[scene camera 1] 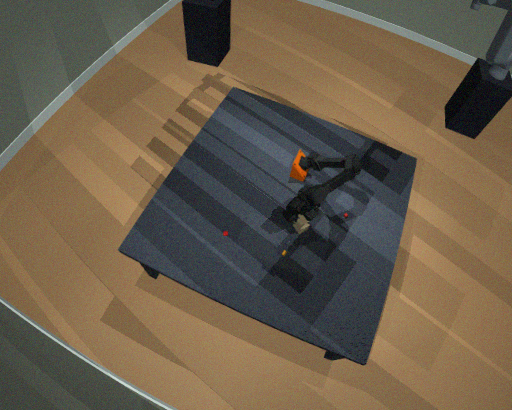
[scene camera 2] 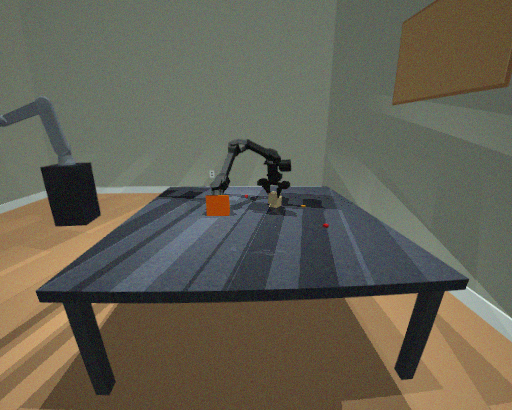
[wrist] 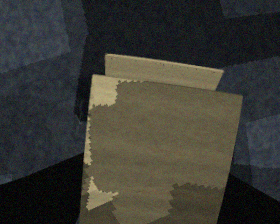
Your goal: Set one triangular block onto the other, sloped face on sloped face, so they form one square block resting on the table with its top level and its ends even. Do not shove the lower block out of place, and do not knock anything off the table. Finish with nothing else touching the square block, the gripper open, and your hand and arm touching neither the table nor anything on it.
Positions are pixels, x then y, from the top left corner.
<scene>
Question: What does my gripper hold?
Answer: A tan triangular block.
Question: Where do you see a tan triangular block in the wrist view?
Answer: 145,69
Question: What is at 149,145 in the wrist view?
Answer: A tan triangular block.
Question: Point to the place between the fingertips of my gripper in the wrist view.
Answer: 151,169
</scene>
